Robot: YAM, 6 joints.
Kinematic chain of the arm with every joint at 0, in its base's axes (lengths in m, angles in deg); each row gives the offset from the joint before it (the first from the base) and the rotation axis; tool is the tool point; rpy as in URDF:
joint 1: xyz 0 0 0.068 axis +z
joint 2: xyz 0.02 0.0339 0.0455 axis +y
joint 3: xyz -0.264 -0.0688 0 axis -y
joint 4: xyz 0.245 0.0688 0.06 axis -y
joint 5: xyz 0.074 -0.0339 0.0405 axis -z
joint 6: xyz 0.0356 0 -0.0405 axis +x
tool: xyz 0 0 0 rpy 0 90 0
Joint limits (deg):
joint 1: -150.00..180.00
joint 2: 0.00..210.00
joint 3: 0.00..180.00
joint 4: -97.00..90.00
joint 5: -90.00..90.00
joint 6: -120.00..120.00
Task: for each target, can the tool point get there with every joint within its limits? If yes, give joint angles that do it. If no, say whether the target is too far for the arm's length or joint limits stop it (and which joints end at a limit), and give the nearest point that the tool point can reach.
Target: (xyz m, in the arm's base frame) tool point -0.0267 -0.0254 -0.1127
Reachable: yes | joints 45.24 191.18 28.85 5.72 -1.74 -32.15
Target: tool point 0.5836 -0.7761 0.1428
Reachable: no: too far | nearest point 0.3880 -0.5159 0.1328 | short by 0.326 m
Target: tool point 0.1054 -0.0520 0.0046
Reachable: yes | joints -32.05 140.75 36.40 -62.94 -19.45 89.17
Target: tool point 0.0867 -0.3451 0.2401
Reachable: yes | joints -77.51 91.75 48.90 35.09 -16.42 -9.19
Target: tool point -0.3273 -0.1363 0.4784
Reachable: yes | joints 25.91 22.59 145.08 -62.77 -35.02 -75.95
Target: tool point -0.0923 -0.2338 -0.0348
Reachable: yes | joints -119.09 136.14 32.79 38.45 -68.13 78.27
